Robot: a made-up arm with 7 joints. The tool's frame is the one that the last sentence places.
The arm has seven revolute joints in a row. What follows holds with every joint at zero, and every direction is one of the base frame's. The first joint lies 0.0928 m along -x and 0.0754 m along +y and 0.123 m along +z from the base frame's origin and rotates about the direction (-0.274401, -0.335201, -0.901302). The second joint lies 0.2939 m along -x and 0.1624 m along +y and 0.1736 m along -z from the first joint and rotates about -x. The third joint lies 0.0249 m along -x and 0.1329 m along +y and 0.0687 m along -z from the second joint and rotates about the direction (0.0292, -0.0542, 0.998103). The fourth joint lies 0.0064 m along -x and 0.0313 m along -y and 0.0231 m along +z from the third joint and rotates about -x. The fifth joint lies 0.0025 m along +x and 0.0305 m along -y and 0.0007 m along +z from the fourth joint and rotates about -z. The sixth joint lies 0.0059 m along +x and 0.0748 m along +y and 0.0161 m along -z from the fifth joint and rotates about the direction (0.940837, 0.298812, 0.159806). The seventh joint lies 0.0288 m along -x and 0.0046 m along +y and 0.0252 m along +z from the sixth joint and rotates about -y. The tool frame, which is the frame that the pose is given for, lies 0.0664 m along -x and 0.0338 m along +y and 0.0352 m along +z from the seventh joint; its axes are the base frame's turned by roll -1.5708, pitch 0 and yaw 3.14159 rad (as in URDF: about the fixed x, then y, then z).
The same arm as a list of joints. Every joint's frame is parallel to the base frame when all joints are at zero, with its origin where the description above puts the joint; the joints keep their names.
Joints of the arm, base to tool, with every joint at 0 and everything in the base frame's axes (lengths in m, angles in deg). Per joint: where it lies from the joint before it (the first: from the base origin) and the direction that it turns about. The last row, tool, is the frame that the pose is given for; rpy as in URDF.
joint 1: offset -0.0928 0.0754 0.123 axis -0.274401 -0.335201 -0.901302
joint 2: offset -0.2939 0.1624 -0.1736 axis -x
joint 3: offset -0.0249 0.1329 -0.0687 axis 0.0292 -0.0542 0.998103
joint 4: offset -0.0064 -0.0313 0.0231 axis -x
joint 5: offset 0.0025 -0.0305 0.0007 axis -z
joint 6: offset 0.0059 0.0748 -0.0161 axis 0.940837 0.298812 0.159806
joint 7: offset -0.0288 0.0046 0.0252 axis -y
tool: offset -0.0664 0.0338 0.0352 rpy -90 0 180

